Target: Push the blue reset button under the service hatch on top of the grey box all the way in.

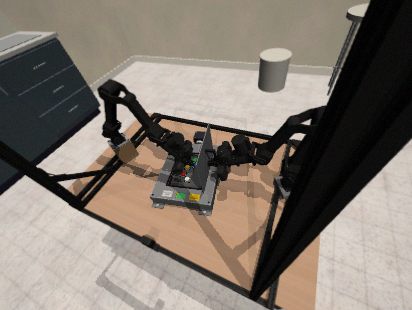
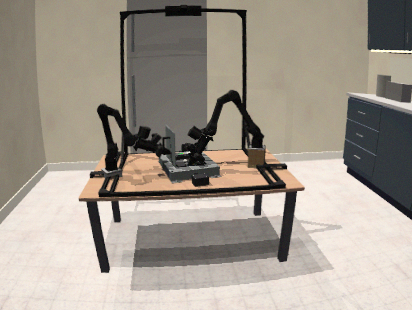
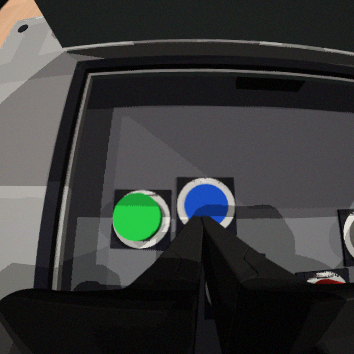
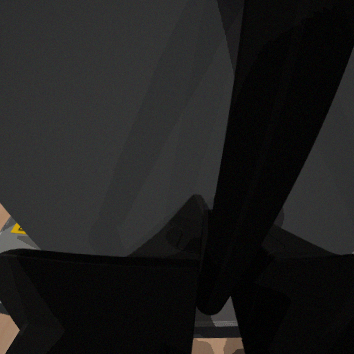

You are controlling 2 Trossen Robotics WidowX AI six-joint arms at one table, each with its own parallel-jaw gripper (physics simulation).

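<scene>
The grey box (image 1: 174, 193) (image 2: 195, 172) sits mid-table with its service hatch (image 1: 205, 158) (image 2: 171, 144) standing upright. The blue reset button (image 3: 205, 198) (image 1: 194, 165) lies in the open recess beside a green button (image 3: 137, 218) (image 1: 194, 159). My left gripper (image 3: 199, 223) (image 1: 190, 165) (image 2: 193, 157) is shut and empty, with its joined fingertips on the near edge of the blue button. My right gripper (image 4: 206, 203) (image 1: 212, 161) (image 2: 166, 151) is shut on the hatch handle (image 4: 267, 123) on the hatch's outer face and holds the hatch up.
Red (image 1: 183, 173), white (image 1: 187, 179) and yellow (image 1: 187, 167) buttons share the recess. A small black block (image 1: 199, 135) (image 2: 200, 179) lies beside the box. A brown box (image 1: 126, 151) (image 2: 256, 156) stands by the left arm's base. Black frame rails (image 1: 180, 252) edge the table.
</scene>
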